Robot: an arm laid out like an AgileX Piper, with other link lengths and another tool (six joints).
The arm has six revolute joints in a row. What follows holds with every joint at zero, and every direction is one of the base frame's. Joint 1 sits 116.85 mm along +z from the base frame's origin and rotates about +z. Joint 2 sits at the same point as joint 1 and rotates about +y. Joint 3 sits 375.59 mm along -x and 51.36 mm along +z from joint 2 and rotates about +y. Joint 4 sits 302.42 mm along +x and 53.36 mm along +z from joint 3 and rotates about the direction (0.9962, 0, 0.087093). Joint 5 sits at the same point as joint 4 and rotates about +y. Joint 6 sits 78.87 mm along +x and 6.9 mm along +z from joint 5 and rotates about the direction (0.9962, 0, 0.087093). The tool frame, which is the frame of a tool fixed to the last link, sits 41.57 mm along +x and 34 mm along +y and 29.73 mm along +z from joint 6; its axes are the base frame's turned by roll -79.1, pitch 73.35 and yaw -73 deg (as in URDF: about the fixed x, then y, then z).
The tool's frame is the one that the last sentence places.
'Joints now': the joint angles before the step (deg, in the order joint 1, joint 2, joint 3, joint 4, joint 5, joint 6). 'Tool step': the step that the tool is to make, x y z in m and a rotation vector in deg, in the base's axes. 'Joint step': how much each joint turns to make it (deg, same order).
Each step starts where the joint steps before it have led.
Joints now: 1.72, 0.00, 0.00, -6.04, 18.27, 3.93
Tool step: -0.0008, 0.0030, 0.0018, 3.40, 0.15, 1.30
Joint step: 0.02, 0.01, 0.00, 6.46, -0.02, -3.11
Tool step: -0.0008, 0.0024, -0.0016, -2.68, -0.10, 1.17
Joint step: 0.00, -0.01, 0.00, 1.67, 0.02, -4.47
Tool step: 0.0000, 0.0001, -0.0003, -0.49, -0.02, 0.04
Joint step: -0.04, 0.01, 0.00, -0.12, -0.02, -0.38
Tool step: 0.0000, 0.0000, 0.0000, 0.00, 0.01, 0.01
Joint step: 0.02, 0.01, 0.00, -0.02, 0.01, 0.02
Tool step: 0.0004, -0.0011, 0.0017, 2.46, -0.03, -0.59
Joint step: -0.03, -0.01, 0.01, 0.07, -0.13, 2.45
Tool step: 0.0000, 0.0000, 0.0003, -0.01, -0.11, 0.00
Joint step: 0.00, 0.00, -0.01, 0.00, -0.10, -0.02
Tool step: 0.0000, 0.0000, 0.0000, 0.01, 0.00, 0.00
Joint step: 0.00, 0.00, 0.00, 0.01, 0.00, 0.00
